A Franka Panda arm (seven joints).
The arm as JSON. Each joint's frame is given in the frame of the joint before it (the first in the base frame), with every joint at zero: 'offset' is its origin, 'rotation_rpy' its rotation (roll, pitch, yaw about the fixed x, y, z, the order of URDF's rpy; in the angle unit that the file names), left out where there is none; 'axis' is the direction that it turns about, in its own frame. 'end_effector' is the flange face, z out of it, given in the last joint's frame.
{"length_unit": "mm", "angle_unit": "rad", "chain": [
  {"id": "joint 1", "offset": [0.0, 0.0, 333.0], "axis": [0.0, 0.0, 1.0]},
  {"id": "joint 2", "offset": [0.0, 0.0, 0.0], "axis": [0.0, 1.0, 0.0]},
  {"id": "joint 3", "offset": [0.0, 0.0, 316.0], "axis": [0.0, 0.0, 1.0]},
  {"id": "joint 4", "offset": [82.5, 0.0, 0.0], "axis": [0.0, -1.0, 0.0]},
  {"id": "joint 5", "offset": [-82.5, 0.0, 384.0], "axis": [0.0, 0.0, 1.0]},
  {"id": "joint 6", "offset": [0.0, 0.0, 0.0], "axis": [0.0, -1.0, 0.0]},
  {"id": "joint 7", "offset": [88.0, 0.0, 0.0], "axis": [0.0, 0.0, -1.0]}
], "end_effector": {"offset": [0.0, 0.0, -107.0], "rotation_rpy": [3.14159, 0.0, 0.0]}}
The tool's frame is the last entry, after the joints.
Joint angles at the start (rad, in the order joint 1, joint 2, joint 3, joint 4, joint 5, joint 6, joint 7):
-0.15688 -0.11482 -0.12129 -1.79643 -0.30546 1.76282 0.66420
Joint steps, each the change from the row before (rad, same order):
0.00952 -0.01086 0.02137 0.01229 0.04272 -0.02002 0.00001
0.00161 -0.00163 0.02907 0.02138 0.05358 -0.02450 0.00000
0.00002 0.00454 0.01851 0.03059 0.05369 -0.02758 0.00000
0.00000 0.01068 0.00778 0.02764 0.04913 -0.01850 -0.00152
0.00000 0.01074 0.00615 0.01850 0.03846 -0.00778 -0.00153
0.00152 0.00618 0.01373 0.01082 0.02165 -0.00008 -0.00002
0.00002 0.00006 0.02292 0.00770 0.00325 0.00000 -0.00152
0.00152 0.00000 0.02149 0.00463 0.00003 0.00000 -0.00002
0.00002 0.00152 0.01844 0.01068 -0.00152 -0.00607 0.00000
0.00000 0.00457 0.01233 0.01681 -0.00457 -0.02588 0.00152
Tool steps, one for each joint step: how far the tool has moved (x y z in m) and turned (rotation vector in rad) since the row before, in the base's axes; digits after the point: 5 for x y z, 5 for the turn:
0.00166 0.01998 0.00904 0.03816 -0.01439 0.02097
0.00351 0.02092 0.00810 0.04829 -0.01073 0.02066
0.00296 0.01452 0.00906 0.04989 -0.00946 0.01058
0.00383 0.00832 0.00540 0.04689 -0.00763 0.00528
0.00421 0.00655 0.00219 0.03659 -0.00683 0.00622
0.00400 0.01011 0.00183 0.01899 -0.00806 0.01491
0.00232 0.01296 0.00369 -0.00026 -0.00766 0.02432
0.00189 0.01272 0.00223 -0.00261 -0.00430 0.02294
0.00124 0.01010 0.00372 -0.00354 -0.00266 0.01811
-0.00029 0.00635 0.00311 -0.00397 0.01403 0.00944

